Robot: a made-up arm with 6 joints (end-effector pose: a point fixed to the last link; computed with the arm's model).
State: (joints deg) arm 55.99 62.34 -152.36 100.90 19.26 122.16
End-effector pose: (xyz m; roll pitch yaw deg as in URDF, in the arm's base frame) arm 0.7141 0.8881 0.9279 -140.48 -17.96 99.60
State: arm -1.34 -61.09 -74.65 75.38 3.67 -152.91
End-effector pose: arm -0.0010 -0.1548 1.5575 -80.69 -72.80 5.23
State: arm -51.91 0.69 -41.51 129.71 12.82 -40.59
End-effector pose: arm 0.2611 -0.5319 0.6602 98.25 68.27 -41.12
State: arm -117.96 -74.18 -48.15 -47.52 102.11 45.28
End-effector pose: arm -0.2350 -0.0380 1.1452 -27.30 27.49 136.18
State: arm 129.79 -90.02 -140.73 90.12 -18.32 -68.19
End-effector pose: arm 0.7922 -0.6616 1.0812 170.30 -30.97 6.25
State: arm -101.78 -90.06 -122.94 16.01 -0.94 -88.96
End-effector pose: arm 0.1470 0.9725 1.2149 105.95 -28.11 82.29
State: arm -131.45 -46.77 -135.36 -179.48 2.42 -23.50
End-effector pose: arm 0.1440 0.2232 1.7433 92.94 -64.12 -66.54
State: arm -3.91 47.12 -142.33 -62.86 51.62 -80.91
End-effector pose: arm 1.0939 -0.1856 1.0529 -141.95 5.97 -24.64
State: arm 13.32 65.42 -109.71 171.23 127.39 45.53
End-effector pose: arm 1.0192 0.2126 0.6871 123.34 -60.15 125.78
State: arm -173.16 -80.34 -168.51 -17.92 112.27 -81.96
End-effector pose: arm 0.8999 0.1838 1.1995 -34.55 -67.48 137.30
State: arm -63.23 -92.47 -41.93 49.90 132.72 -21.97
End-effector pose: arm 0.1141 0.1212 1.0372 3.33 62.29 -11.08
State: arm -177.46 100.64 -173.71 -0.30 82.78 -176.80
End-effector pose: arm -1.0558 -0.0487 0.2399 -58.91 59.60 -63.72
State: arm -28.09 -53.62 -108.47 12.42 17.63 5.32
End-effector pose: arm -0.2444 0.0682 1.7458 46.51 -45.26 -63.60
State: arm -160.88 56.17 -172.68 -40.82 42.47 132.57
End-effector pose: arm -1.0209 -0.3221 1.2471 97.45 35.40 170.68
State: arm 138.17 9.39 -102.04 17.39 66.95 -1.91
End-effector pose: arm -0.6522 0.5356 1.1357 -13.69 58.79 114.41
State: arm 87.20 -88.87 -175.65 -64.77 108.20 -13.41
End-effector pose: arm 0.1878 -1.0764 0.8686 67.52 1.07 2.77
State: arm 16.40 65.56 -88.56 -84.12 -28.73 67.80
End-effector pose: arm 0.6817 0.3363 0.3193 -6.95 52.02 20.87
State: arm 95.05 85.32 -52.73 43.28 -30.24 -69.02
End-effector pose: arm 0.1135 0.3505 0.0524 -109.45 48.01 20.68
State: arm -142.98 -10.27 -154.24 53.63 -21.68 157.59
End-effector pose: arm -0.0744 0.1313 1.7983 83.81 -78.44 -17.03
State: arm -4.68 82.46 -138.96 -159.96 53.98 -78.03
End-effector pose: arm 1.1386 -0.1919 0.4056 120.46 8.61 -12.45
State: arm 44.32 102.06 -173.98 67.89 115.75 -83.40
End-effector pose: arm 0.5469 0.8024 0.3480 27.13 20.24 138.62
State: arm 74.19 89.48 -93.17 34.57 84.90 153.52
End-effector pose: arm 0.0334 0.4330 -0.0395 -26.54 -9.53 -162.58
